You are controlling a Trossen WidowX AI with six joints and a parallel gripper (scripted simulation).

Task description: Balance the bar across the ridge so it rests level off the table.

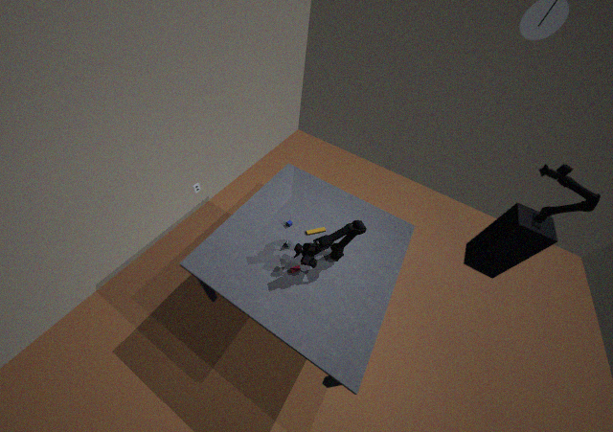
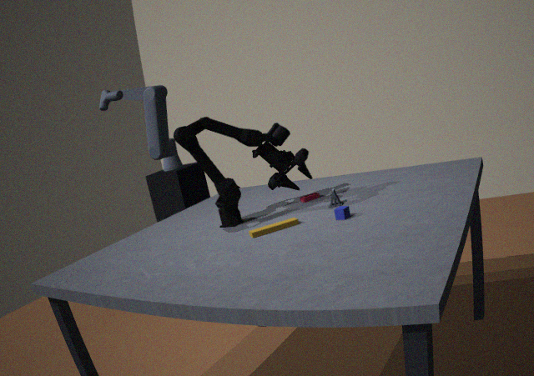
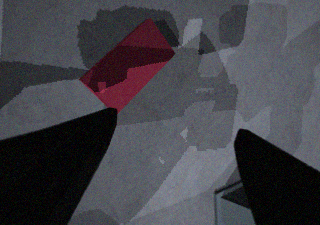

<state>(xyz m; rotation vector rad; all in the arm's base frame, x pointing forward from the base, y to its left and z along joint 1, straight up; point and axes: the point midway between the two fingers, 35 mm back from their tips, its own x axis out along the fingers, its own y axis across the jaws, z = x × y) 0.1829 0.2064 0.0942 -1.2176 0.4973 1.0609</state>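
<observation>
Now: gripper tip 32 cm to the left of the yellow bar, 6 cm above it and 3 cm short of it. The rest, counted from my gripper tip: red block (6 cm below, 3 cm to the left, 1 cm behind); then blue cube (26 cm to the right, 23 cm ahead, 5 cm below).
</observation>
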